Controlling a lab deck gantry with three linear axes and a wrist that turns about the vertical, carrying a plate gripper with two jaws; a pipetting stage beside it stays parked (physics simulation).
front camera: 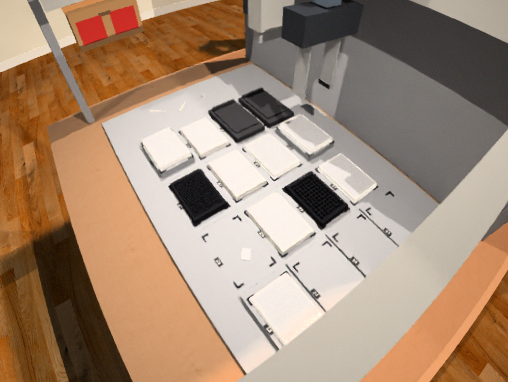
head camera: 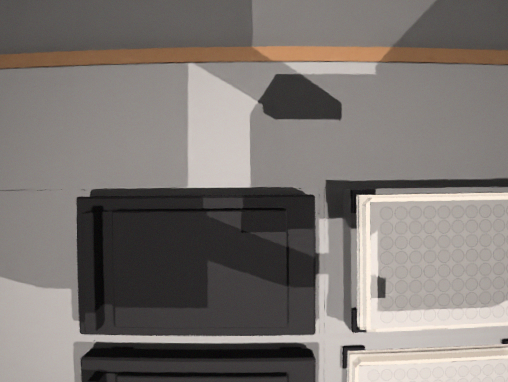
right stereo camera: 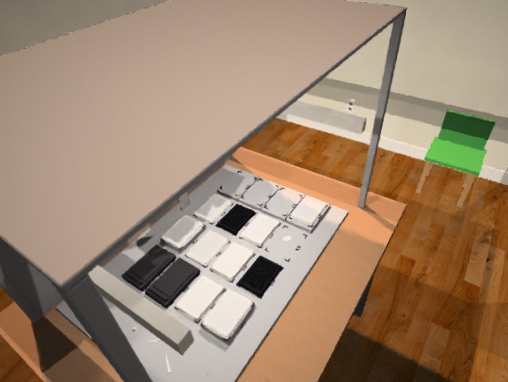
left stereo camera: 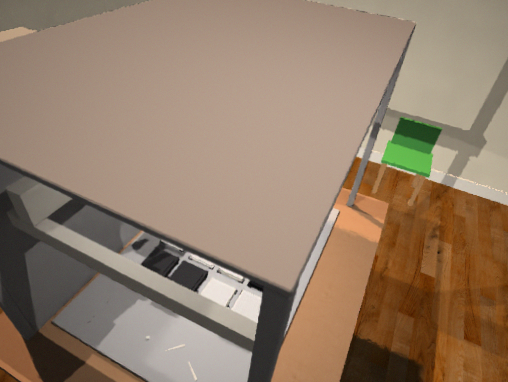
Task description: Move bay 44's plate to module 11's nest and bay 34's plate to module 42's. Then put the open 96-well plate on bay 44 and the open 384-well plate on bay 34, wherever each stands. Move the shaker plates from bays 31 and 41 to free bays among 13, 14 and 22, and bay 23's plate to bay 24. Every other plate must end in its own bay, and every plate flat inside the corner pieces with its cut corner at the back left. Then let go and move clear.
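Frame: origin at the robot's base, x right, y ahead, z up, level; centimetres.
Seen in the pictures: gripper, fingertip midpoint: (front camera: 312,90) (right stereo camera: 176,203); robot's base, origin of the base link: (front camera: 145,148) (right stereo camera: 227,342).
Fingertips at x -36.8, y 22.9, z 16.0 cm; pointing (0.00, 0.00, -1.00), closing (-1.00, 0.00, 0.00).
Pixels of each thing's middle, then the offset from my fingertips to it.
- pale plate with round wells, body centre: (head camera: 458,260) (front camera: 305,132) (right stereo camera: 183,230) dy +0.0, dx +0.0, dz -13.4 cm
- pale welled plate, body centre: (front camera: 347,176) (right stereo camera: 213,208) dy +16.3, dx +0.4, dz -15.3 cm
- black coarse-welled plate, body centre: (front camera: 316,197) (right stereo camera: 236,218) dy +16.3, dx +11.1, dz -15.3 cm
- black fine-welled plate, body centre: (front camera: 197,194) (right stereo camera: 260,275) dy -0.1, dx +32.5, dz -15.3 cm
My gripper (front camera: 312,89) hangs raised beside the back wall, jaws apart and empty. A pale plate with round wells (front camera: 304,134) (head camera: 435,260) (right stereo camera: 183,231) stands in its corner pieces, cut corner at the back left. Another pale welled plate (front camera: 346,176) (right stereo camera: 213,207) stands to its right. A black coarse-welled plate (front camera: 316,198) (right stereo camera: 236,219) and a black fine-welled plate (front camera: 198,196) (right stereo camera: 260,275) sit in separate bays. Several white plates, such as one at the front (front camera: 280,222) (right stereo camera: 259,228) and one at the far right (front camera: 286,307) (right stereo camera: 308,210), lie flat. Bay numbers are too small to read surely.
Two dark blocks (front camera: 236,120) (front camera: 265,106) stand side by side at the left. A pale block (front camera: 262,15) hangs left of the gripper. Several unoccupied bays show corner pieces at the right. A grey beam (right stereo camera: 140,310) and canopy (left stereo camera: 200,100) block parts of the views.
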